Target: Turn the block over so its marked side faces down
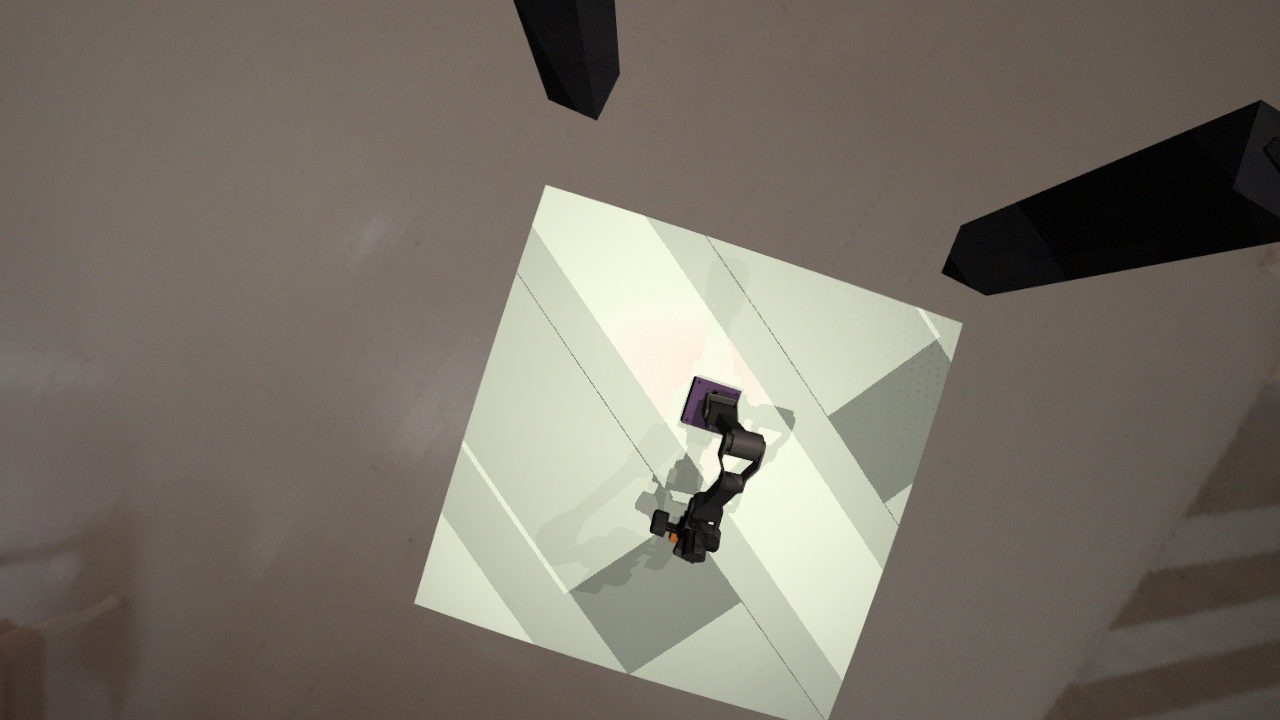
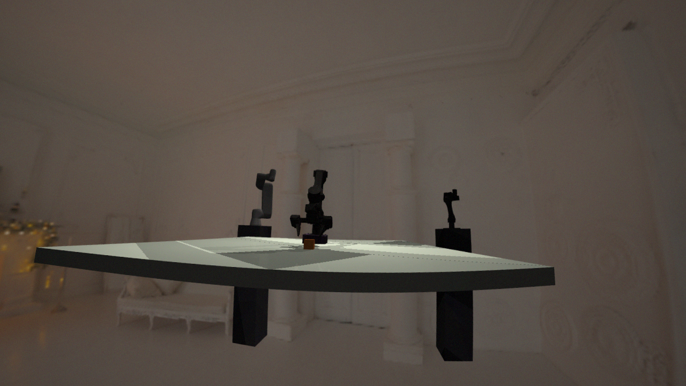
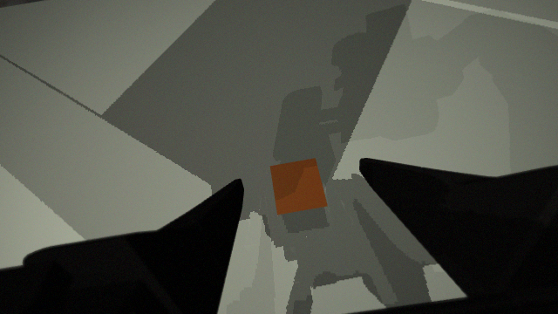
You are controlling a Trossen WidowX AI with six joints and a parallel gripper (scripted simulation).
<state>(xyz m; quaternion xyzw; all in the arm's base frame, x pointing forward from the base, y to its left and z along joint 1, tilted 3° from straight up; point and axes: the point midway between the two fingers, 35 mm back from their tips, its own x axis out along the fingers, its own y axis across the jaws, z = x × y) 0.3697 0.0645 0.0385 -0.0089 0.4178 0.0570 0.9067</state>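
The block lies 20 mm behind my gripper tip and 30 mm below it.
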